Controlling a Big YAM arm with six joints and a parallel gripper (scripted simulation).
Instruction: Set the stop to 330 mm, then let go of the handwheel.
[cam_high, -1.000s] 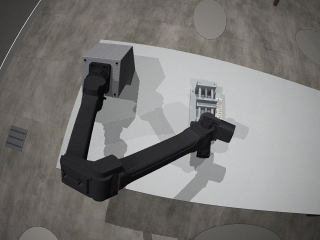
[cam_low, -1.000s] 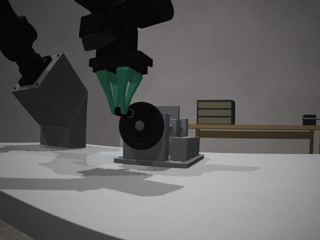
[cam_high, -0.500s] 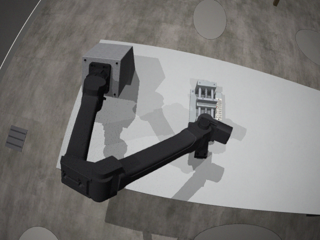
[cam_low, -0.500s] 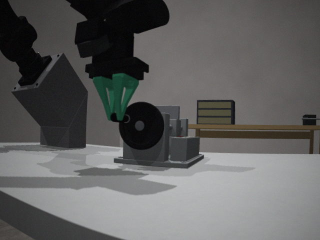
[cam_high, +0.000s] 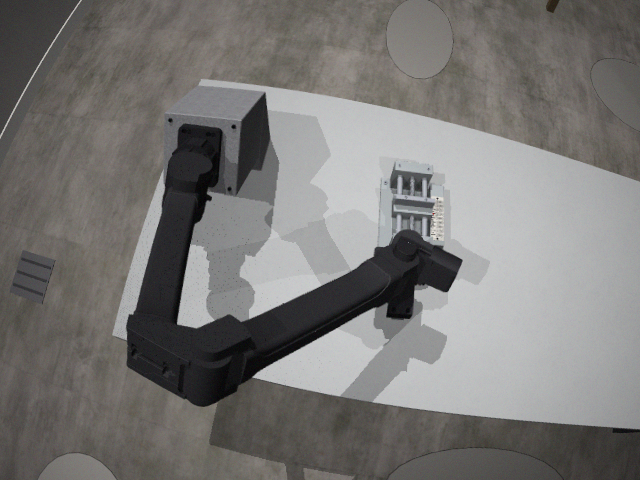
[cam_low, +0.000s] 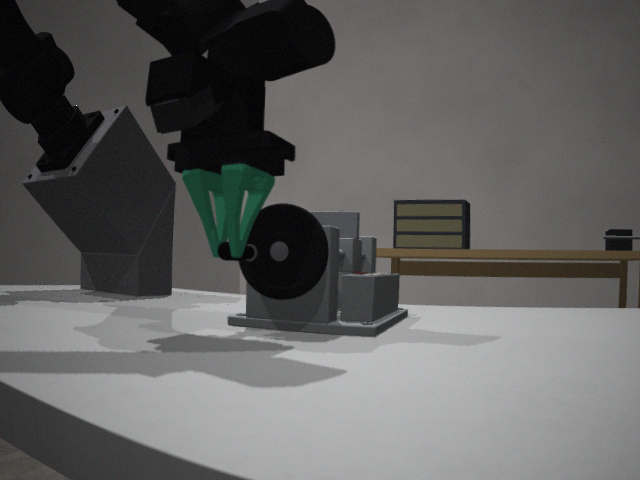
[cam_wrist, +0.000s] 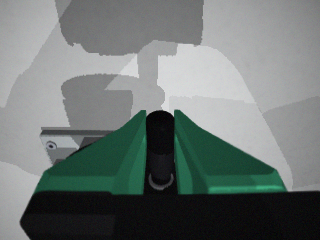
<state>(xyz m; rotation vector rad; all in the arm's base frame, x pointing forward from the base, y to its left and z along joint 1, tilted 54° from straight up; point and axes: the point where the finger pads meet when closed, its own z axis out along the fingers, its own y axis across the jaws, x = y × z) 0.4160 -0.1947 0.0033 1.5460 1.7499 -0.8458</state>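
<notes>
Right now my hand is 3 cm to the right of the black handwheel. Also, from my hand: grey stop 17 cm to the left, 3 cm ahead, 1 cm above; black crank handle 2 cm to the left.
</notes>
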